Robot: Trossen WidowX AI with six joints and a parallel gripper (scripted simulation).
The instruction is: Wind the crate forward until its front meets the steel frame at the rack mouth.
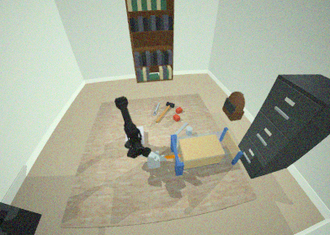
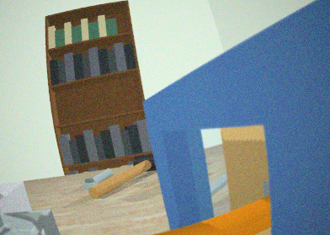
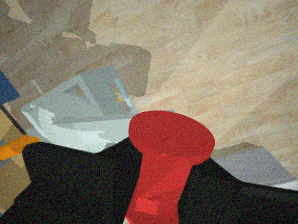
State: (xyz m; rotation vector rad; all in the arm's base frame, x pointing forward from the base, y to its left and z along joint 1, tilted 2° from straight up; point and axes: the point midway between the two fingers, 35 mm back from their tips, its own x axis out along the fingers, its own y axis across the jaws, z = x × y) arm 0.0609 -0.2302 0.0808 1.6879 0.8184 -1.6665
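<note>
Now: gripper tip 40 mm short of the winch handle, 10 mm to the left of it and 10 mm above it. Also, from my gripper tip: blue frame 250 mm ahead, 50 mm to the right, 10 mm below; red grip 20 mm above; grey winch 80 mm ahead, 40 mm to the right, 80 mm below.
</note>
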